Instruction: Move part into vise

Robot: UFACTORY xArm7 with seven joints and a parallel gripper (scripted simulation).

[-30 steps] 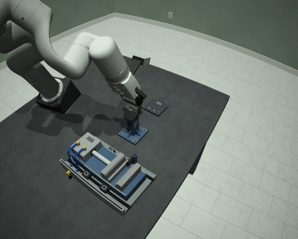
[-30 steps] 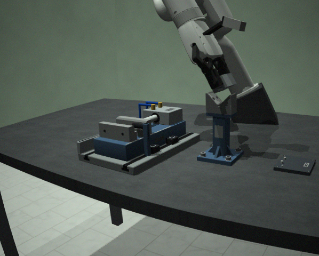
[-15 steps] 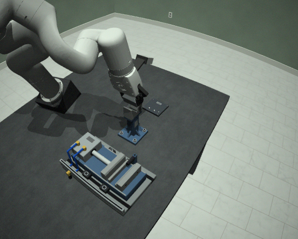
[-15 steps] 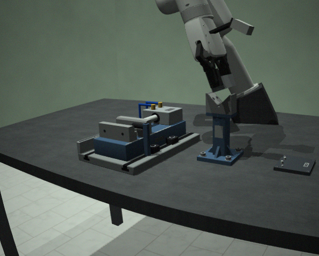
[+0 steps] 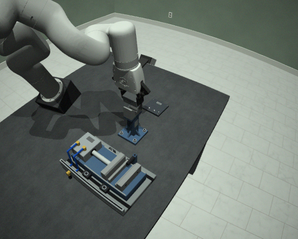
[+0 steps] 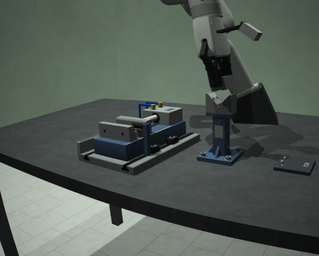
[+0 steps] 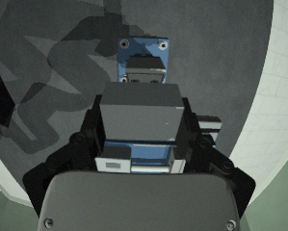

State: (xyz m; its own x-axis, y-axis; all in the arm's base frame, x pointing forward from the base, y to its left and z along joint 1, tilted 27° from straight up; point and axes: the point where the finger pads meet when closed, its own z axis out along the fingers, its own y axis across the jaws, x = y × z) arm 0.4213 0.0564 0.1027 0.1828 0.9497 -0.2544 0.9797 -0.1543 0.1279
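The part lies 20 mm below my hand. From my hand the other things lie so: work stop 80 mm ahead, 180 mm to the right, 110 mm below; cylinder rod 10 mm behind, 210 mm to the right, 120 mm below; blue stand 140 mm below.
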